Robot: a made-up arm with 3 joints.
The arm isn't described. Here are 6 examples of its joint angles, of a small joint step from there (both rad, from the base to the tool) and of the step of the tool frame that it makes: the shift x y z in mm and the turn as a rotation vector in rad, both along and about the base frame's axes.
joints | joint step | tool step
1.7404 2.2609 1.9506 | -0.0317 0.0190 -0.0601 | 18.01 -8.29 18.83 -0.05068 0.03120 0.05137
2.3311 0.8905 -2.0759 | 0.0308 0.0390 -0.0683 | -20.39 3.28 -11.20 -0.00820 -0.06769 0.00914
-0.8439 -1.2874 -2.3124 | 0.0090 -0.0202 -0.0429 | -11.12 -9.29 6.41 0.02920 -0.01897 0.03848
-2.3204 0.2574 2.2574 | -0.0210 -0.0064 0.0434 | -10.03 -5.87 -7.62 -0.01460 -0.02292 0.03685
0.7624 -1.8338 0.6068 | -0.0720 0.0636 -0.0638 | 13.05 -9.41 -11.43 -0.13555 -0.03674 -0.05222
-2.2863 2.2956 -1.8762 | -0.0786 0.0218 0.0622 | 20.26 40.46 -10.52 -0.10037 0.06203 0.00499
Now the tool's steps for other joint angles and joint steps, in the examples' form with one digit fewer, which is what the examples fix.
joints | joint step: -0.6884 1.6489 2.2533 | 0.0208 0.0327 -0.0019
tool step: 0.5 1.6 -0.1 -0.0119 0.0014 -0.0013
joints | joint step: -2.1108 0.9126 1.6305 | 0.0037 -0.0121 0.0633
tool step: -20.6 -6.4 3.5 0.0158 -0.0080 0.0628
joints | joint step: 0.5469 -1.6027 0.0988 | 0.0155 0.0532 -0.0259
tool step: 1.5 -1.7 2.4 -0.0377 -0.0219 -0.0138
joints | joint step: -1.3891 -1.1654 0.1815 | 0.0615 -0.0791 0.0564
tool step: -5.5 -3.1 -2.1 0.1406 -0.0086 -0.0558
